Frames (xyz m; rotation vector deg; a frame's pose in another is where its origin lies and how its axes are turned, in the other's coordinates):
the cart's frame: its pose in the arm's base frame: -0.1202 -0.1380 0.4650 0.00 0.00 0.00
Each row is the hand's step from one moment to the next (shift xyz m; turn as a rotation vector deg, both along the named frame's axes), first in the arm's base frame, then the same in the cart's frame.
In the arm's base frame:
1: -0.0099 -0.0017 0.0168 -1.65 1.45 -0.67
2: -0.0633 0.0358 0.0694 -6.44 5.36 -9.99
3: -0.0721 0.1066 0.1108 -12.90 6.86 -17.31
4: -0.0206 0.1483 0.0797 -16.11 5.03 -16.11
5: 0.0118 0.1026 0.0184 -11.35 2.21 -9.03
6: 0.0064 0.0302 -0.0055 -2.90 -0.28 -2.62
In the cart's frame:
1: -0.0099 -0.0017 0.0168 -1.65 1.45 -0.67
2: -0.0633 0.0358 0.0694 -6.44 5.36 -9.99
3: -0.0721 0.1066 0.1108 -12.90 6.86 -17.31
4: -0.0206 0.1483 0.0797 -16.11 5.03 -16.11
5: 0.0118 0.1026 0.0184 -11.35 2.21 -9.03
6: 0.0064 0.0302 -0.0055 -2.90 -0.28 -2.62

